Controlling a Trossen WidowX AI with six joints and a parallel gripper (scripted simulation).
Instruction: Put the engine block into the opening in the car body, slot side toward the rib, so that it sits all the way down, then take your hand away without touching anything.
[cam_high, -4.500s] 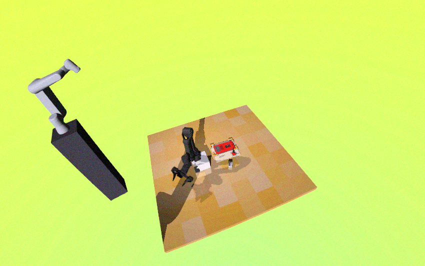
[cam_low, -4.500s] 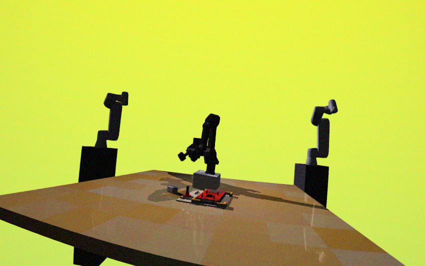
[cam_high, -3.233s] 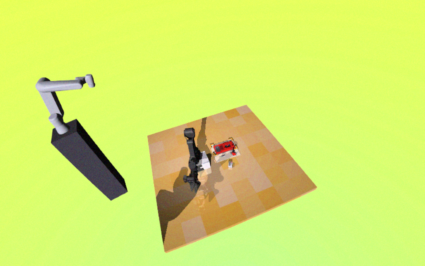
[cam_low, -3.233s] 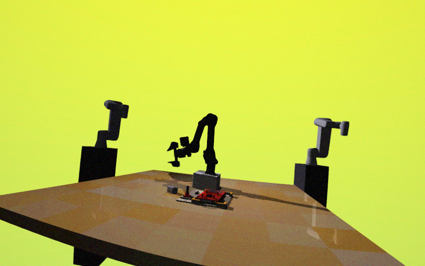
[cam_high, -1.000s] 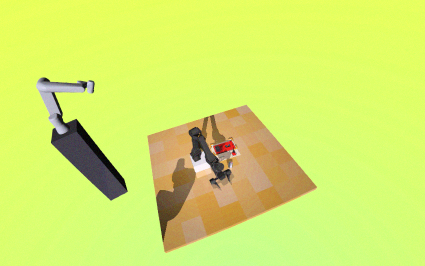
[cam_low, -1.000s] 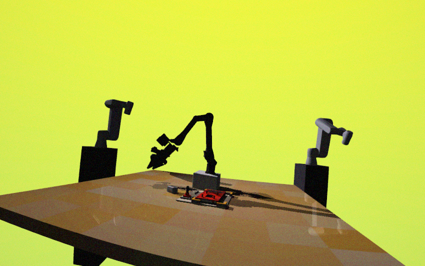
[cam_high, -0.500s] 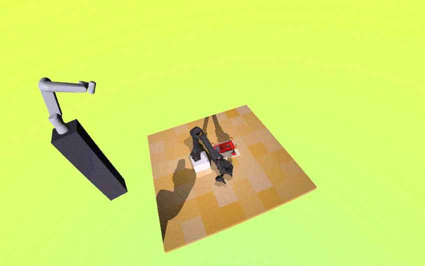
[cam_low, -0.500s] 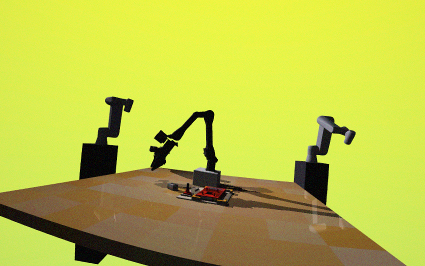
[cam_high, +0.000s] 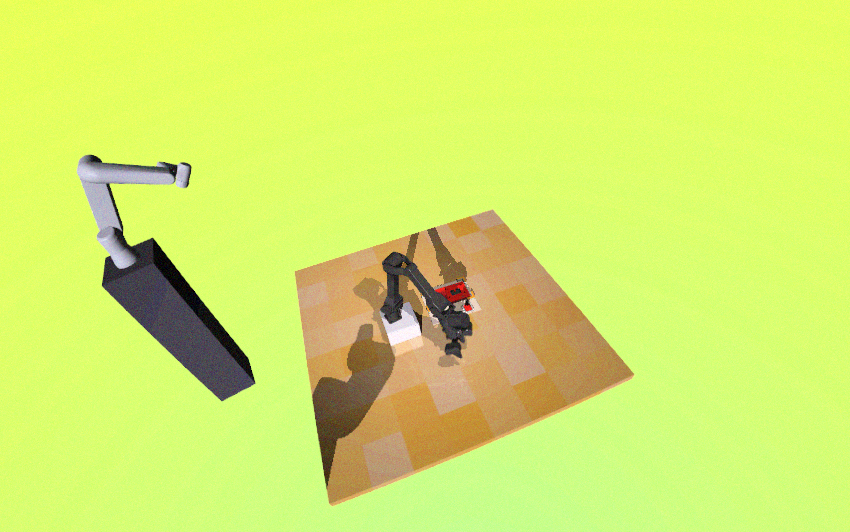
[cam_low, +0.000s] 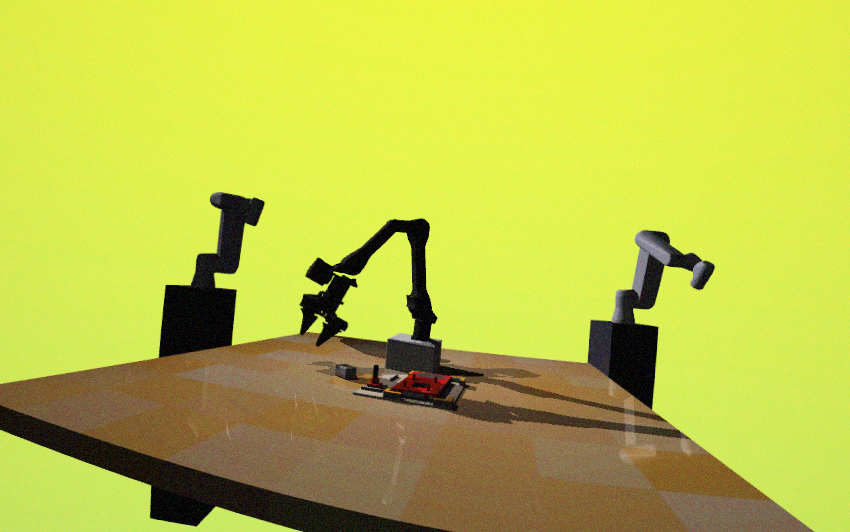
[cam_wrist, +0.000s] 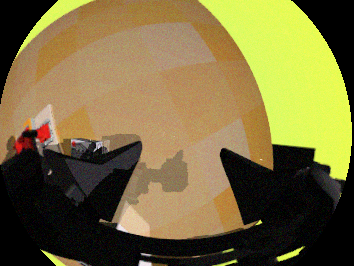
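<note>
Right now my gripper tip is 13 cm to the right of the engine block, 8 cm short of it and 6 cm above it. The rest, counted from my gripper tip: pale base plate (33 cm to the left, 15 cm ahead, 7 cm below); black post (22 cm to the left, 18 cm ahead, 4 cm below).
</note>
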